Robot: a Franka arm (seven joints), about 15 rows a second.
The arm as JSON. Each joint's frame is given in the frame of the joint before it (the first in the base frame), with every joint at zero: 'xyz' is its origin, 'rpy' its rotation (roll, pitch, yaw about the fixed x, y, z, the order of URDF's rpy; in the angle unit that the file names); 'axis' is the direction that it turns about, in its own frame. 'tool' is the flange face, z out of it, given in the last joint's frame.
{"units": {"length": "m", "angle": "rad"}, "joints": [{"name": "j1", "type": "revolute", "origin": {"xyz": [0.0, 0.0, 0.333], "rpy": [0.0, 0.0, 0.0]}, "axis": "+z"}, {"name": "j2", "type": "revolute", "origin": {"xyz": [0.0, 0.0, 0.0], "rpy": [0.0, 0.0, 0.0]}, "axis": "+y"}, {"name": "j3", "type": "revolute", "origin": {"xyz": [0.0, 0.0, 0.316], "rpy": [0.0, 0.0, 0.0]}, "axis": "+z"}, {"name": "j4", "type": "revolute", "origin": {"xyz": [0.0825, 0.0, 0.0], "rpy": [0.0, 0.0, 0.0]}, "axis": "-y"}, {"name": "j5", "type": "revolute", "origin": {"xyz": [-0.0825, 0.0, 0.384], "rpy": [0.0, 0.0, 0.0]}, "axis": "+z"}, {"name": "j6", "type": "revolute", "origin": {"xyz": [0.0, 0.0, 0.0], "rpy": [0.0, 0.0, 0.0]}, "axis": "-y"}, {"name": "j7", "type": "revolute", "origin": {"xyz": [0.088, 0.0, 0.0], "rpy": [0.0, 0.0, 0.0]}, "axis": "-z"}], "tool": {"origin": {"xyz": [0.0, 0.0, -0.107], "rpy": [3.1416, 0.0, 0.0]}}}
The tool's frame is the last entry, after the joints.
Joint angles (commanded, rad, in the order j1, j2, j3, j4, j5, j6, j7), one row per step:
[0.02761, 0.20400, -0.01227, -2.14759, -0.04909, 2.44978, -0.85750]
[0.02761, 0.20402, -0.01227, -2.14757, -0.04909, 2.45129, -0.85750]
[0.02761, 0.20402, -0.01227, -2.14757, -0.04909, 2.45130, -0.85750]
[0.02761, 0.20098, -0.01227, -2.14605, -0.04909, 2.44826, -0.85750]
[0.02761, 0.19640, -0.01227, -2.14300, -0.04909, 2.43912, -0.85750]
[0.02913, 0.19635, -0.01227, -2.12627, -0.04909, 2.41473, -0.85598]
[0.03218, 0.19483, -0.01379, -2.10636, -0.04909, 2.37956, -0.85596]
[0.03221, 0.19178, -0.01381, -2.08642, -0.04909, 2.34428, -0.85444]
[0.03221, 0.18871, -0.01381, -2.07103, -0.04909, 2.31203, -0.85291]
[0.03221, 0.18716, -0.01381, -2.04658, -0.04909, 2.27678, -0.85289]
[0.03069, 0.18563, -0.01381, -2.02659, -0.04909, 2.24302, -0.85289]
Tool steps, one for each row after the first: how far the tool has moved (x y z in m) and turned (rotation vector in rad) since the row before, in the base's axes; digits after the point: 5 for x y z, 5 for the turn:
[0.00015, 0.00001, 0.00015, 0.00008, -0.00151, 0.00006]
[0.00000, 0.00000, 0.00000, 0.00000, -0.00001, 0.00000]
[0.00022, -0.00002, 0.00210, -0.00004, -0.00152, -0.00011]
[0.00010, -0.00006, 0.00305, -0.00028, 0.00149, -0.00034]
[0.00267, 0.00076, 0.00489, -0.00080, 0.00751, -0.00088]
[0.00243, 0.00072, 0.00616, -0.00168, 0.01366, 0.00023]
[0.00226, -0.00018, 0.00716, -0.00122, 0.01217, -0.00285]
[0.00109, -0.00019, 0.00555, -0.00114, 0.01367, -0.00278]
[0.00317, -0.00016, 0.00849, -0.00123, 0.00918, -0.00140]
[0.00190, -0.00107, 0.00674, -0.00120, 0.01218, -0.00287]

